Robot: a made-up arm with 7 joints.
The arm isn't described. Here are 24 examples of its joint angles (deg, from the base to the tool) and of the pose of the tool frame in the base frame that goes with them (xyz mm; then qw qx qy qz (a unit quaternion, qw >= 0)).
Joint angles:
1: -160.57 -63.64 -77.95 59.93 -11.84 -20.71 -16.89
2: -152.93 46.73 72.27 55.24 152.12 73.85 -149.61
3: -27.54 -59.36 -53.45 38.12 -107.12 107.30 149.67
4: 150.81 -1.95 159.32 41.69 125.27 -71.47 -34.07
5: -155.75 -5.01 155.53 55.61 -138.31 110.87 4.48
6: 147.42 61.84 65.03 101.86 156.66 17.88 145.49
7: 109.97 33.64 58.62 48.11 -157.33 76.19 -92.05
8: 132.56 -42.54 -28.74 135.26 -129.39 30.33 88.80
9: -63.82 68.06 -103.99 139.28 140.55 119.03 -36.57
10: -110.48 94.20 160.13 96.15 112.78 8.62 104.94
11: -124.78 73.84 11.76 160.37 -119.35 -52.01 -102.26
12: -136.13 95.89 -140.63 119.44 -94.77 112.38 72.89
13: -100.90 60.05 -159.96 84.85 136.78 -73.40 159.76
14: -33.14 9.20 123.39 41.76 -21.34 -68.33 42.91
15: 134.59 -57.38 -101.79 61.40 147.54 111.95 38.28
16: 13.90 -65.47 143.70 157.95 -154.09 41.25 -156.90
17: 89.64 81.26 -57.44 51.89 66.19 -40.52 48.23
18: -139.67 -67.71 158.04 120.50 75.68 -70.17 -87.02
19: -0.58 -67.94 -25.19 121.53 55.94 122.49 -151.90
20: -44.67 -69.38 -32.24 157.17 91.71 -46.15 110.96
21: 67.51 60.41 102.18 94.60 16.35 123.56 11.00
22: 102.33 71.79 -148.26 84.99 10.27 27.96 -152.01
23: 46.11 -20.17 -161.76 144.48 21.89 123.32 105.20
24: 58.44 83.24 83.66 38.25 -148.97 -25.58 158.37
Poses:
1: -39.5 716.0 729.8 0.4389 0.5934 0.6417 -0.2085
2: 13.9 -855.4 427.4 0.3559 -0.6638 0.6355 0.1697
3: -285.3 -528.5 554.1 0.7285 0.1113 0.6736 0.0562
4: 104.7 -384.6 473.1 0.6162 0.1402 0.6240 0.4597
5: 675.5 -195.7 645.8 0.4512 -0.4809 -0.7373 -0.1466
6: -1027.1 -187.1 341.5 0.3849 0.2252 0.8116 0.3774
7: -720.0 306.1 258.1 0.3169 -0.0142 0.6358 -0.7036
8: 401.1 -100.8 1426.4 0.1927 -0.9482 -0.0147 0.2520
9: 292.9 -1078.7 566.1 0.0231 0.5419 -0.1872 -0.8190
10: 41.5 -770.7 934.9 0.0429 0.4244 -0.9026 0.0576
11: -397.4 -996.5 310.5 0.8995 -0.4342 -0.0482 -0.0005
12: -763.5 -552.4 726.9 0.5536 -0.7737 0.0649 0.3010
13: -112.9 -130.8 909.3 0.6285 0.7132 -0.3088 0.0303
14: -34.2 473.1 724.1 0.2926 0.7104 0.5965 -0.2320
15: 825.4 225.5 598.7 0.2583 0.3291 -0.9081 0.0197
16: -1099.9 -184.8 676.2 0.1506 0.3093 0.9380 0.0415
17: 630.5 346.3 117.2 0.0746 0.7427 -0.4260 -0.5113
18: 853.5 346.8 366.1 0.3643 0.4419 -0.7595 -0.3083
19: -392.2 -26.4 1096.5 0.6825 0.1896 -0.4574 0.5376
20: -798.6 390.6 751.1 0.2939 0.4831 0.6915 0.4495
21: -405.3 392.2 689.0 0.7510 -0.4815 0.3523 0.2828
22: 395.4 360.6 1041.3 0.6869 -0.5571 -0.4618 0.0668
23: -227.5 -686.1 901.8 0.9738 -0.0017 0.0127 0.2270
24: -356.6 209.0 346.1 0.6721 -0.3738 0.6127 -0.1820
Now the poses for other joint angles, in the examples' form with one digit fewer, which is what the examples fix.
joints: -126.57 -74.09 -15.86 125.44 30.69 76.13 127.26
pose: 281 477 1191 0.547 -0.772 0.279 -0.164
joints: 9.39 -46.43 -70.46 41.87 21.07 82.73 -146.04
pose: 295 -344 475 0.722 0.679 -0.083 -0.105
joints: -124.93 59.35 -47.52 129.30 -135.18 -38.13 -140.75
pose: -821 -652 285 0.818 0.064 0.538 0.192
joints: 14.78 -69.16 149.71 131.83 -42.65 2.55 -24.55
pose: -1107 -177 220 0.154 0.476 0.236 0.833
